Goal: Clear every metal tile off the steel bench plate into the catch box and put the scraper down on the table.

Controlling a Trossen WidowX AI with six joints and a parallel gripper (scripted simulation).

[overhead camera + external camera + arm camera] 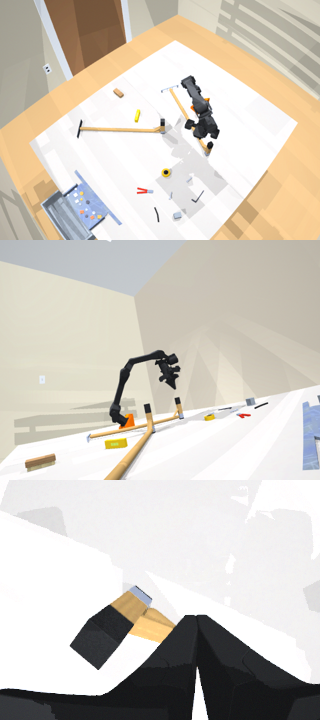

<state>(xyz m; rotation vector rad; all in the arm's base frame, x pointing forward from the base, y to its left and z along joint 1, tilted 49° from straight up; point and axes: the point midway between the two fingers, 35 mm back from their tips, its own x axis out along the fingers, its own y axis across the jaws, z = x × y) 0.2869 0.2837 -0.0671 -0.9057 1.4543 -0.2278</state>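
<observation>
The long scraper is 25 cm ahead of my gripper tip, 46 cm to the right of it and 13 cm below it. Also, from my gripper tip: wooden brush block: 7 cm ahead, 72 cm to the right, 18 cm below; yellow tape roll: 23 cm ahead, 3 cm to the right, 19 cm below; yellow level: 9 cm ahead, 47 cm to the right, 17 cm below.
</observation>
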